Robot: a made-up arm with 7 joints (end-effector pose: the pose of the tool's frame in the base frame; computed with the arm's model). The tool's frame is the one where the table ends. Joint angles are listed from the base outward.
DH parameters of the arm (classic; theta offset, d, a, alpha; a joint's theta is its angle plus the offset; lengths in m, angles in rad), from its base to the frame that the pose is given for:
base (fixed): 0 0 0 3.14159
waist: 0 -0.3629 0 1.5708
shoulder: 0 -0.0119 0 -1.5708
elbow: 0 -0.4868 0 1.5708
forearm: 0 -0.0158 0 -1.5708
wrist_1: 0 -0.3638 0 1.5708
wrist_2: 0 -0.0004 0 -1.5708
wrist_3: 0 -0.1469 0 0
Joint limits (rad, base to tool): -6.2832..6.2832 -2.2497..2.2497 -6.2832..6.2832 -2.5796..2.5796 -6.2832..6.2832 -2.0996..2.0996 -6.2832..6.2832
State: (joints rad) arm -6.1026 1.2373 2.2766 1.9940 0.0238 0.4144 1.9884
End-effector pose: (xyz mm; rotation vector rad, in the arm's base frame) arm 59.2 -344.0 713.8 -2.2540 -0.7857 -2.0020
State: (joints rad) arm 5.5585 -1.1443 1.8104 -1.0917 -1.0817 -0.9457 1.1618
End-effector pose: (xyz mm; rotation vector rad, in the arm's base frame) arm -729.4 -72.2 614.3 -0.6893 1.1150 -2.1613
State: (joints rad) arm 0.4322 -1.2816 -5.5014 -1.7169 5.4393 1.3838 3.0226
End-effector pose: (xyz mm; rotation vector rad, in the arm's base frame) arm -373.3 541.9 301.9 1.5708 1.4693 -0.6896
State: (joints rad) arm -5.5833 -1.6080 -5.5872 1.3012 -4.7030 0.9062 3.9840
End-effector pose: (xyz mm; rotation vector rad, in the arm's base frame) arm -726.2 97.3 591.6 -1.7030 -0.0807 -1.4326
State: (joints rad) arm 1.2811 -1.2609 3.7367 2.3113 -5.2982 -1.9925 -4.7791
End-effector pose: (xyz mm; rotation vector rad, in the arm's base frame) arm -56.0 407.4 198.2 1.2082 0.6542 0.7935
